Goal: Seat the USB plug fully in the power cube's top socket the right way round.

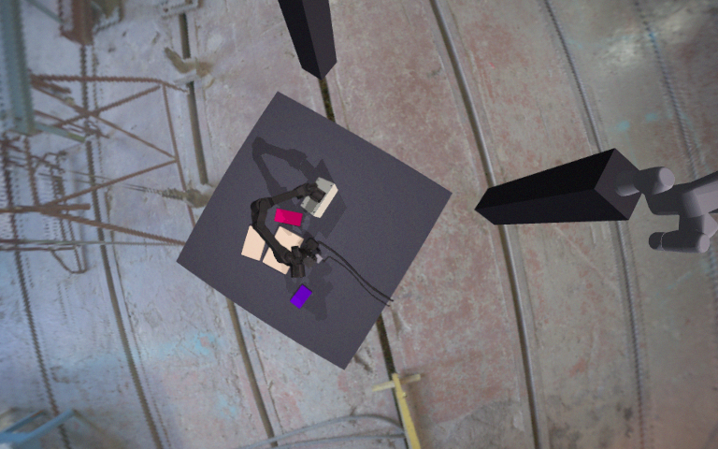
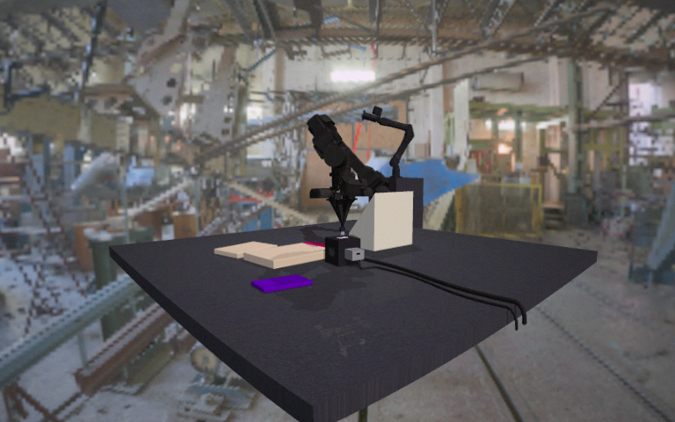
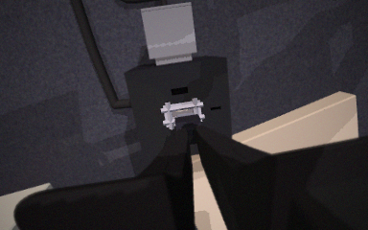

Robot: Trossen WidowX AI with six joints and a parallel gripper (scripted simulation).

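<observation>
Now: gripper tip 5 cm above the USB socket. The rest, counted from my gripper tip: purple card 27 cm ahead, 12 cm below, 10 cm to the left; magenta card 24 cm to the right, 12 cm below, 8 cm behind; black USB plug 2 cm below.
</observation>
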